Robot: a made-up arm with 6 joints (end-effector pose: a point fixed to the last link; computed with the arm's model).
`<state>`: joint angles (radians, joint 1 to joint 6).
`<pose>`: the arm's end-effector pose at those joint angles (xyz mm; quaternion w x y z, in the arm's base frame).
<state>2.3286 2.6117 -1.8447 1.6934 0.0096 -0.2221</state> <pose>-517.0 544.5 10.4 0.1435 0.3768 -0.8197 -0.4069</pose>
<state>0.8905 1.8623 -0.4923 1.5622 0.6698 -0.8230</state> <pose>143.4 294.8 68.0 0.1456 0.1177 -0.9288 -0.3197</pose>
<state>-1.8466 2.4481 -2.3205 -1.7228 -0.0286 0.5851</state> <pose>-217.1 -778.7 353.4 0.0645 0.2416 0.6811 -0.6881</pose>
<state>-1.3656 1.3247 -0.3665 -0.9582 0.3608 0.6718</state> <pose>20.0 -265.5 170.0 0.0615 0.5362 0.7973 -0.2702</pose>
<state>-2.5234 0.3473 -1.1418 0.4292 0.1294 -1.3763</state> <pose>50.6 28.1 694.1 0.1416 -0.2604 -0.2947 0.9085</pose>
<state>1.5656 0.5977 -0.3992 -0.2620 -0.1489 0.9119</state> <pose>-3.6 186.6 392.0 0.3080 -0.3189 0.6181 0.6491</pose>
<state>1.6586 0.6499 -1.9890 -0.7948 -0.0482 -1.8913</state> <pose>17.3 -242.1 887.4 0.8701 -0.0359 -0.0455 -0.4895</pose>
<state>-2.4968 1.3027 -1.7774 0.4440 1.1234 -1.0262</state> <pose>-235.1 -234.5 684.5 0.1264 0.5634 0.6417 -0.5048</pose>
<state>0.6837 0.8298 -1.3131 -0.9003 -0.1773 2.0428</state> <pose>108.1 109.1 749.8 0.5241 0.0384 0.4320 0.7329</pose>
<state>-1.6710 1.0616 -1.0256 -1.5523 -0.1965 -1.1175</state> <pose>-9.9 -329.5 555.0 0.3521 0.3900 -0.5665 0.6348</pose>
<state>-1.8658 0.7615 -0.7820 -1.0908 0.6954 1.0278</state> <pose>-123.6 -173.8 484.9 0.1729 0.7239 0.2860 -0.6036</pose>
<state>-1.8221 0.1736 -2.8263 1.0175 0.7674 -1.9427</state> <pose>260.8 732.9 438.2 0.0004 -0.3901 -0.1981 -0.8992</pose>
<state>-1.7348 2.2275 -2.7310 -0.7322 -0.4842 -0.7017</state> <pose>-65.1 -619.7 727.0 0.0627 -0.0949 0.3174 -0.9414</pose>
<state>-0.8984 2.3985 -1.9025 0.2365 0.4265 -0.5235</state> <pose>470.7 -572.7 157.9 0.3254 0.2539 0.8950 -0.1692</pose>
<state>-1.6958 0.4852 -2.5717 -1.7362 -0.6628 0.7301</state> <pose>145.0 575.8 722.8 0.1074 -0.3660 -0.1125 -0.9175</pose>
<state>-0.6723 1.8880 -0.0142 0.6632 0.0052 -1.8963</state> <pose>78.0 -61.5 15.1 0.0623 0.2749 -0.9552 -0.0903</pose>
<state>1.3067 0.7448 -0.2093 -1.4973 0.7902 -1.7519</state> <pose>123.0 131.5 268.2 0.0046 0.7382 0.3621 0.5692</pose>
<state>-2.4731 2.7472 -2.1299 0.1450 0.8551 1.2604</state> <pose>-560.1 -458.9 -34.6 0.1095 0.9376 -0.3301 -0.0043</pose>
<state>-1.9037 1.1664 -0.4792 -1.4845 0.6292 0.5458</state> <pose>-159.0 -246.0 277.0 0.2070 -0.5234 -0.6893 0.4560</pose>
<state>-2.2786 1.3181 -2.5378 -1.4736 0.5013 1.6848</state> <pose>-75.8 -0.8 975.1 0.4618 0.2217 -0.1834 -0.8390</pose>
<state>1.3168 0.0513 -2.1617 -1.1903 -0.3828 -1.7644</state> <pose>-214.9 -664.2 558.2 0.5832 0.4024 0.0561 -0.7034</pose>
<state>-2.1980 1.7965 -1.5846 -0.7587 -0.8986 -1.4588</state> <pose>-287.6 -505.8 545.0 0.3149 0.2023 -0.4649 0.8024</pose>
